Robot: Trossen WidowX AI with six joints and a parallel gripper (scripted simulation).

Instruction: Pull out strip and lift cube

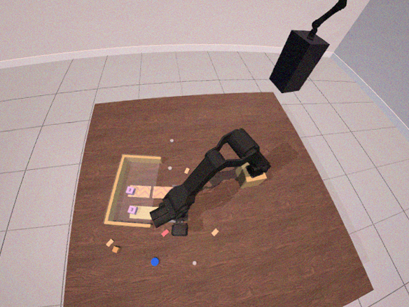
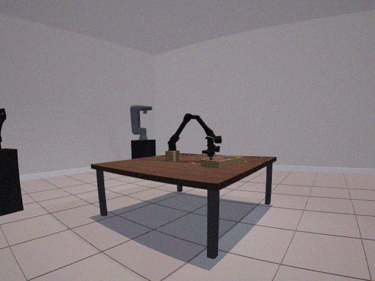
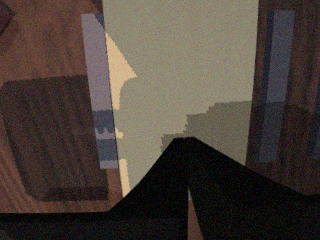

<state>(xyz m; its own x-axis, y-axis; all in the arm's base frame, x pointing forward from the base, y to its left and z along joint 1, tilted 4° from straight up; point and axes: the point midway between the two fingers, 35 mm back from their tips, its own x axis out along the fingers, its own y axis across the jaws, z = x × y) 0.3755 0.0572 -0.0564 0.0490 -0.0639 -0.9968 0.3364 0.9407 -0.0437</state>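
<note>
Right now my gripper tip is 9 cm short of the plain strip and 4 cm to the left of it. The rest, counted from my gripper tip: pink-red block (9 cm ahead, 5 cm to the left); then blue disc (15 cm ahead, 15 cm to the left).
</note>
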